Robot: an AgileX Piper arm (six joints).
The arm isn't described. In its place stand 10 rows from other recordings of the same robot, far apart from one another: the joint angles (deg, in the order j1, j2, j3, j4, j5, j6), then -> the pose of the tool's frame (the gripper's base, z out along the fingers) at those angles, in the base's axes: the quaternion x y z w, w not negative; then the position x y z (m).
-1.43, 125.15, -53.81, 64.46, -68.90, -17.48 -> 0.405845 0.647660 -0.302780 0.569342 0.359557 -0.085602 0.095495
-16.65, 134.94, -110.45, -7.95, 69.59, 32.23 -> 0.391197 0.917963 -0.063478 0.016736 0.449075 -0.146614 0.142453
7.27, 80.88, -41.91, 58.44, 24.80, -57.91 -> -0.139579 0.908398 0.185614 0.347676 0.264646 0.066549 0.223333
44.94, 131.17, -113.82, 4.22, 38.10, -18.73 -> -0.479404 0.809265 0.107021 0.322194 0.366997 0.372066 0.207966
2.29, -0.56, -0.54, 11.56, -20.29, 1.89 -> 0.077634 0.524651 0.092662 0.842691 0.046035 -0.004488 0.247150
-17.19, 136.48, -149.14, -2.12, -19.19, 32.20 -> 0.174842 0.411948 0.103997 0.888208 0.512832 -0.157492 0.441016
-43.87, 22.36, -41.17, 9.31, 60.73, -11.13 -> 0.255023 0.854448 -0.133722 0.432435 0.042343 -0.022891 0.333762
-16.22, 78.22, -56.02, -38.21, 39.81, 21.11 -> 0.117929 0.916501 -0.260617 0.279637 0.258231 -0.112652 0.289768
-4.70, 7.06, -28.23, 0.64, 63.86, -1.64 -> 0.023965 0.897285 -0.018797 0.440400 0.011884 -0.000061 0.270704
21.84, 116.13, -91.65, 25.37, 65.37, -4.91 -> -0.145224 0.967249 0.207750 0.013364 0.370720 0.186761 0.213511
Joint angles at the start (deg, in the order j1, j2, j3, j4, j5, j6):
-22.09 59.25 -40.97 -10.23 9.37 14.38
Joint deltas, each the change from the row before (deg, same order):
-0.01 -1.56 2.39 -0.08 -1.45 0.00
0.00 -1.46 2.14 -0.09 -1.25 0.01
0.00 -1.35 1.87 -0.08 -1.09 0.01
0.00 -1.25 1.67 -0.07 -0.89 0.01
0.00 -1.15 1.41 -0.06 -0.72 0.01
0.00 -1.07 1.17 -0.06 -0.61 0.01
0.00 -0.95 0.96 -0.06 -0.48 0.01
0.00 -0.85 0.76 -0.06 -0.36 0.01
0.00 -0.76 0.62 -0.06 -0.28 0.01
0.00 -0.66 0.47 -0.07 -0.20 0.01
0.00 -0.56 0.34 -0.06 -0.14 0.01
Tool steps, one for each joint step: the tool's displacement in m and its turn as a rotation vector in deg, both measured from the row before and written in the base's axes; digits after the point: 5 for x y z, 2 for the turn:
-0.00662 0.00306 -0.00585 -0.24 -0.55 0.26
-0.00611 0.00284 -0.00523 -0.23 -0.50 0.24
-0.00552 0.00256 -0.00444 -0.22 -0.51 0.21
-0.00507 0.00232 -0.00405 -0.18 -0.42 0.17
-0.00452 0.00205 -0.00324 -0.18 -0.41 0.14
-0.00402 0.00182 -0.00237 -0.20 -0.46 0.12
-0.00347 0.00156 -0.00180 -0.20 -0.42 0.10
-0.00300 0.00133 -0.00120 -0.19 -0.40 0.08
-0.00261 0.00114 -0.00083 -0.19 -0.37 0.06
-0.00219 0.00095 -0.00042 -0.19 -0.34 0.05
-0.00179 0.00077 -0.00008 -0.17 -0.32 0.04

